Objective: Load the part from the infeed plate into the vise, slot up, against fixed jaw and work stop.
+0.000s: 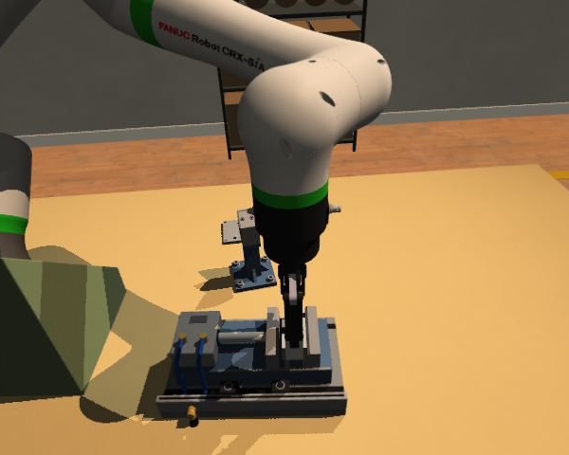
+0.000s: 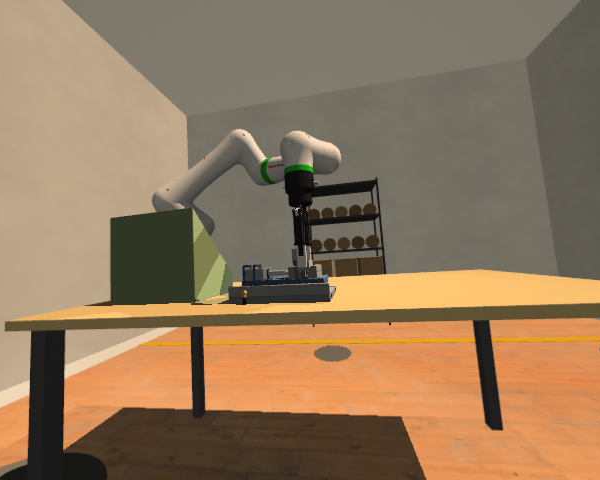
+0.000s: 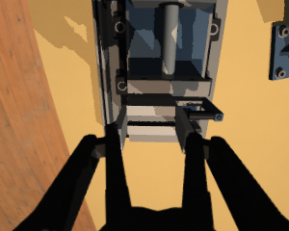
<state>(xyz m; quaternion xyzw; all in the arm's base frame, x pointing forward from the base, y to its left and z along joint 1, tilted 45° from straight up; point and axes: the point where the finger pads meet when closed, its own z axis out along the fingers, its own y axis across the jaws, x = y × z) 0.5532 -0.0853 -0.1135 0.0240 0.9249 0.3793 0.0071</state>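
The part lies 20 mm below my hand. Also, from my hand: moving jaw 40 mm behind, 20 mm to the left, 50 mm below; fixed jaw 30 mm ahead, 20 mm to the left, 50 mm below; work stop 70 mm to the left, 30 mm below.
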